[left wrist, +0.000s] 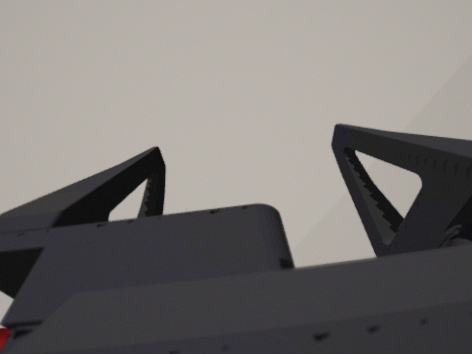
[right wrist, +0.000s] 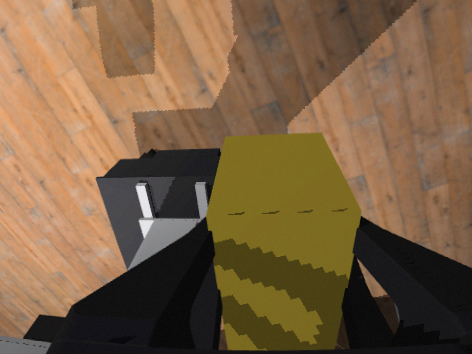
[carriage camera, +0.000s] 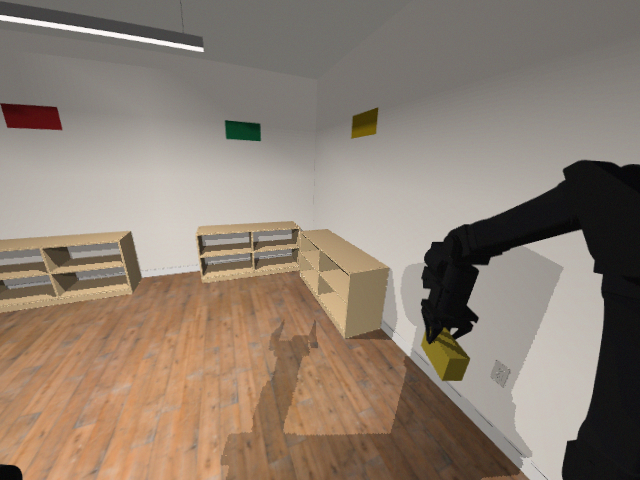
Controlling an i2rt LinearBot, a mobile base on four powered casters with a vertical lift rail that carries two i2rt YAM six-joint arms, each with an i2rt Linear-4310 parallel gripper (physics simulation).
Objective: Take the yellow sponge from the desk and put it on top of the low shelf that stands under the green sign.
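Frame: origin at the left arm's base, x down, y back, z left, level; centimetres.
Seen in the pictures: left gripper, fingertip midpoint: (left wrist: 247, 145); right gripper, fingertip midpoint: (right wrist: 277, 215) (carriage camera: 437, 342).
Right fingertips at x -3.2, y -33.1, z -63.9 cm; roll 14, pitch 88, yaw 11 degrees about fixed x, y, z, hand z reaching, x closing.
A point is followed by its place in that frame.
The yellow sponge (carriage camera: 445, 356) @[x -5.5, y -26.7, z -61.8 cm] (right wrist: 282, 175) @[x -4.0, y -35.4, z -64.1 cm] is held up over the floor at the right of the carriage view. My right gripper (carriage camera: 447, 333) (right wrist: 277, 215) @[x -3.2, y -33.1, z -63.9 cm] is shut on it, one finger on each side. The green sign (carriage camera: 242, 130) @[x -81.0, y -290.5, z 51.6 cm] is on the far wall, left of the room's corner. The low shelf (carriage camera: 251, 250) @[x 60.1, y -256.6, z 39.5 cm] (carriage camera: 248, 226) @[x 33.6, y -272.4, z 45.8 cm] under it stands against that wall, far from the sponge, with a bare top. My left gripper (left wrist: 247, 145) @[x -43.5, y -4.5, z -0.4 cm] is open and empty, with pale wall or ceiling behind it. The desk does not show.
A second low shelf (carriage camera: 368, 304) @[x 65.2, y -150.9, z -82.8 cm] stands along the right wall under the yellow sign (carriage camera: 364, 123) @[x -80.9, y -212.8, z -79.2 cm], close to the green-sign shelf. A third low shelf (carriage camera: 131, 263) @[x 65.7, y -221.8, z 163.9 cm] stands at the left, near the red sign (carriage camera: 32, 117) @[x -80.1, y -223.0, z 229.6 cm]. A dark part of the robot's base (right wrist: 160, 170) @[x 71.0, y 2.4, z -27.5 cm] shows in the right wrist view.
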